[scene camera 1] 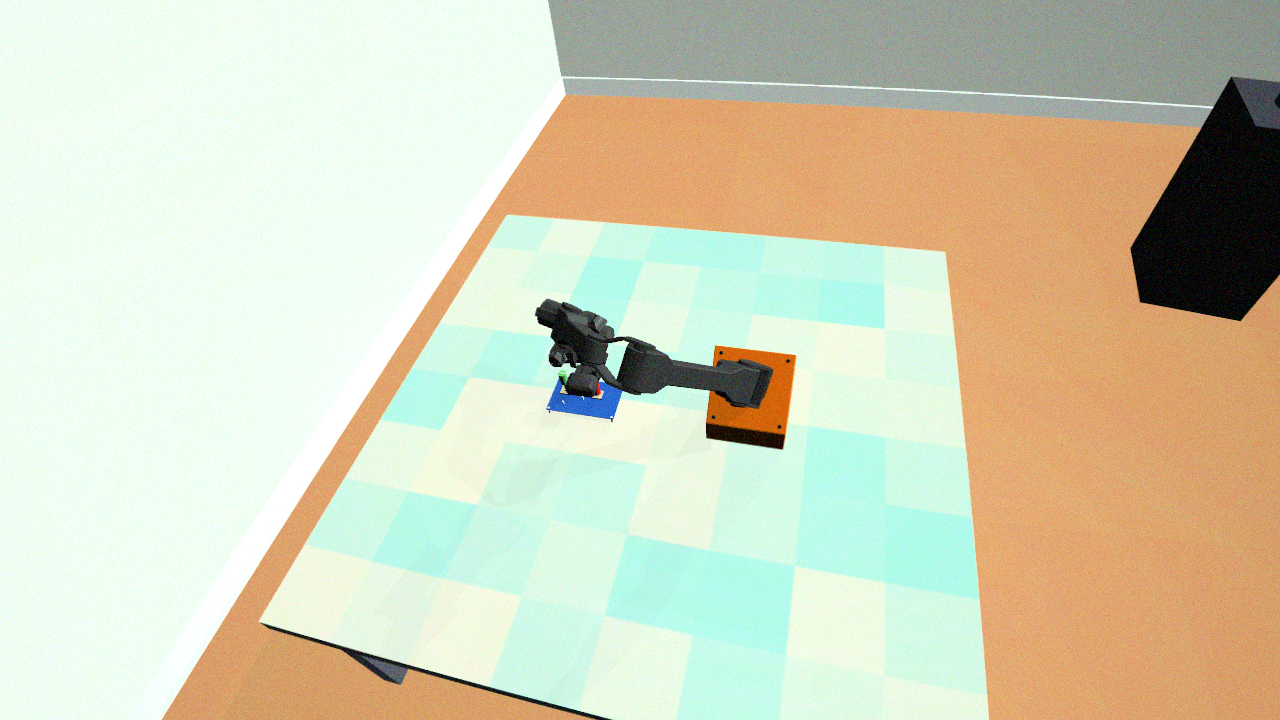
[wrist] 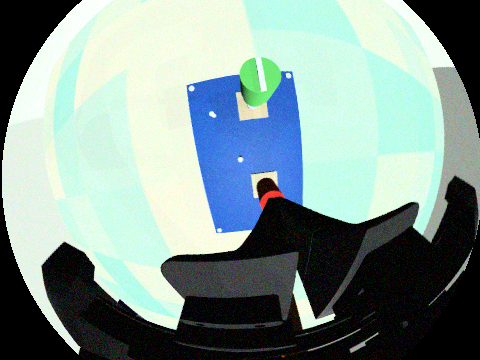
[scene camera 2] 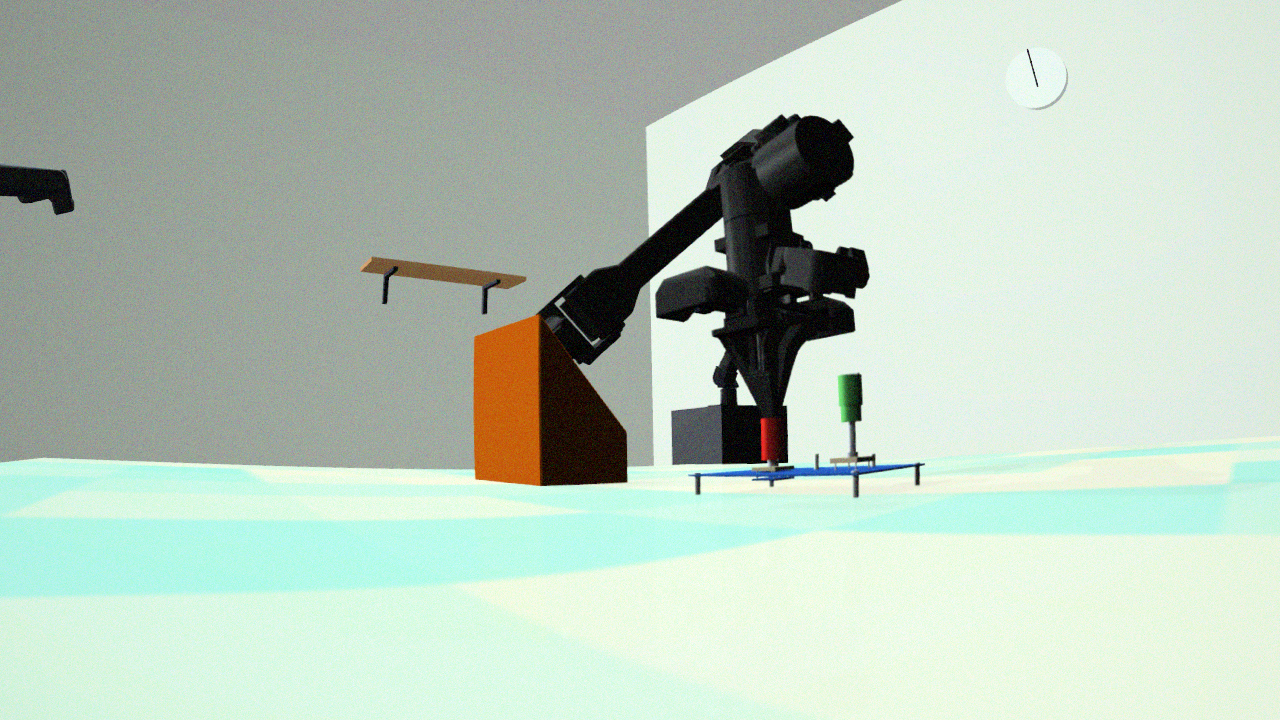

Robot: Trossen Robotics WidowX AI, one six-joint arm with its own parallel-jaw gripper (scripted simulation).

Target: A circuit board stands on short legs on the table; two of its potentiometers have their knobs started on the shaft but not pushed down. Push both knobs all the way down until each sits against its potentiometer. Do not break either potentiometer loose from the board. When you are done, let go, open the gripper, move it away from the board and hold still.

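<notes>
Scene camera 1 shows me my gripper. The wrist view shows my gripper too, and what the pictures show besides it is a red knob and a green knob.
</notes>
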